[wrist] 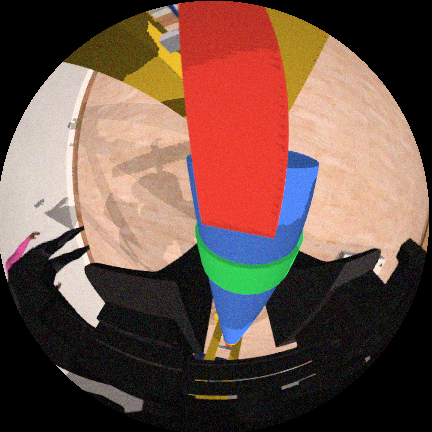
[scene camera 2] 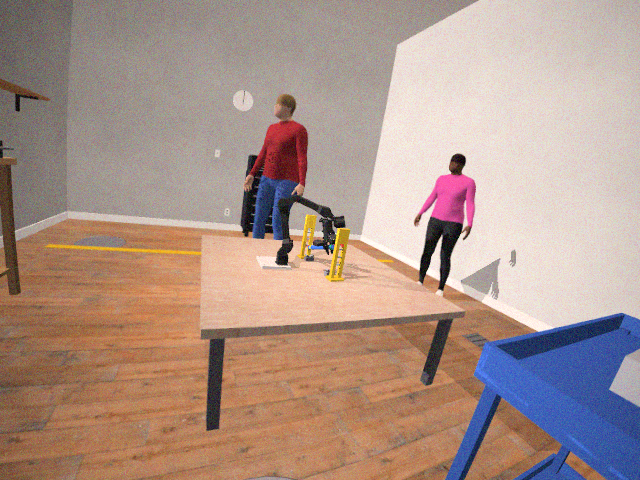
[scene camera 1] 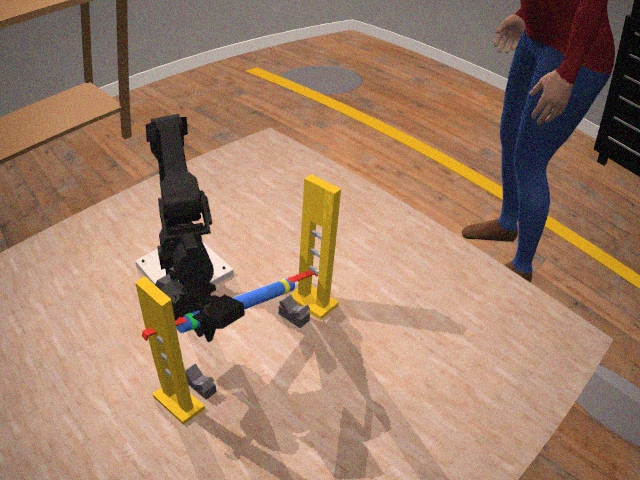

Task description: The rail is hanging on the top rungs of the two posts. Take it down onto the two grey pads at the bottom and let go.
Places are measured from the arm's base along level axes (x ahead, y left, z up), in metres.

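Where they show: gripper, fingertip midpoint: (scene camera 2: 330, 254) (scene camera 1: 205, 338); arm's base at its link origin: (scene camera 2: 281, 263).
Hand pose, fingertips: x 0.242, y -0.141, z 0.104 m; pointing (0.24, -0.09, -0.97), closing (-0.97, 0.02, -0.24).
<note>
Each offset is from my fingertips to the top centre of the thing. "spot": to the spot under its first point. Level surfaces: height alone.
The rail (scene camera 1: 261, 295) (scene camera 2: 316, 248) (wrist: 245, 245) is a blue bar with green and yellow bands and red ends. My gripper (scene camera 1: 211, 316) (wrist: 233, 234) is shut on its blue part near the green band. The rail slants: its green-band end is at the top of the slot in the near yellow post @[spot: 0.016 m ahead, 0.104 m right, 0.177 m up] (scene camera 1: 155, 300) (scene camera 2: 341, 237), above the visible rungs. Its other red end is low, by the lowest visible rung of the far post @[spot: 0.015 m ahead, 0.296 m left, 0.136 m up] (scene camera 1: 320, 206) (scene camera 2: 310, 222). Grey pads @[0.001 m back, 0.032 m right, 0.078 m down] (scene camera 1: 201, 382) @[0.007 m ahead, 0.244 m left, 0.078 m down] (scene camera 1: 294, 312) stand below, beside the post feet. Contact with the rungs is unclear.
The arm's white base plate (scene camera 1: 222, 271) (scene camera 2: 268, 264) is on the wooden table @[0.122 m down] (scene camera 1: 439, 372) (scene camera 2: 268, 304), behind the rail in the first scene view. A person in red (scene camera 1: 532, 129) (scene camera 2: 284, 149) stands beyond the table. A blue cart (scene camera 2: 558, 382) stands beside it.
</note>
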